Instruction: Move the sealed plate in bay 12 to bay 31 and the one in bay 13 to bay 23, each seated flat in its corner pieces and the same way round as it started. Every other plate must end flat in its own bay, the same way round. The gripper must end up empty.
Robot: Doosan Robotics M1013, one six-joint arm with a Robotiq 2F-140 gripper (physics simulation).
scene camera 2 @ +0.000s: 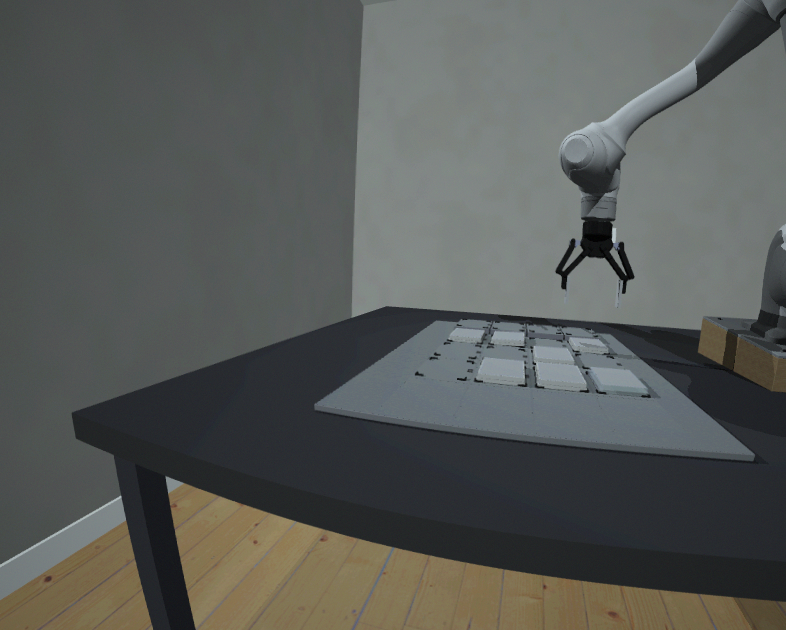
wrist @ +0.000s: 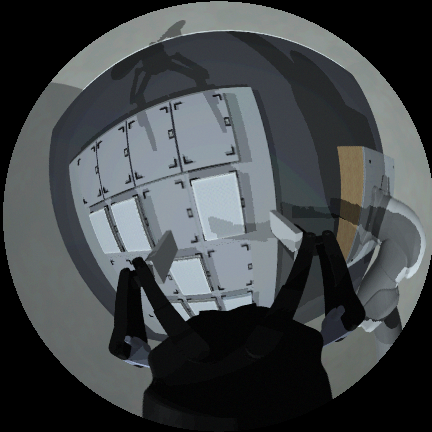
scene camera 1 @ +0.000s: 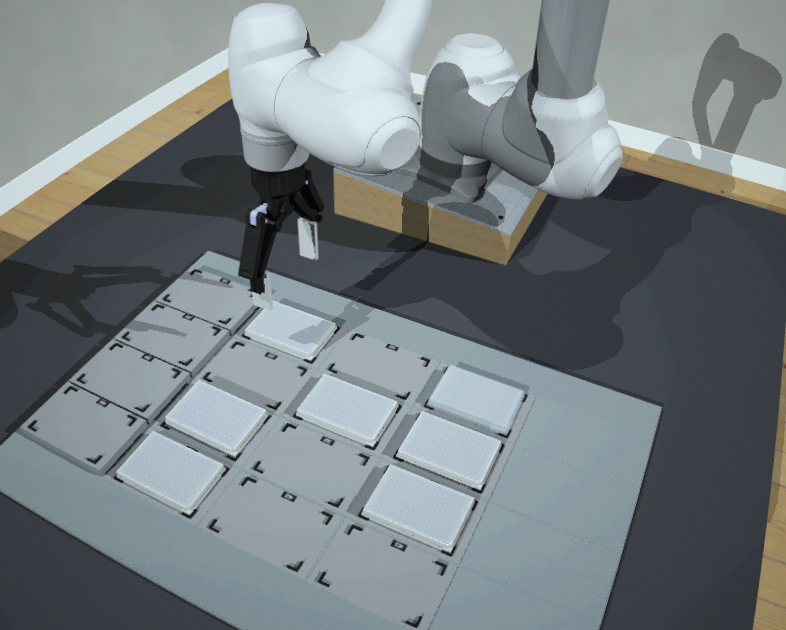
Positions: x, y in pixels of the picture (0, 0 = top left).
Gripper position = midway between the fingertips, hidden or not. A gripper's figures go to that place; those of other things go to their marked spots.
Scene:
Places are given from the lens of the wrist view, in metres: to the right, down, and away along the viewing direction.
my gripper (wrist: 221, 230): 0.00, 0.02, 0.18
bay 23 (wrist: 165, 203): -0.11, -0.03, 0.28
bay 12 (wrist: 228, 263): 0.02, 0.12, 0.34
The marked spots on the bay 12 and the bay 23 are 0.20 m apart.

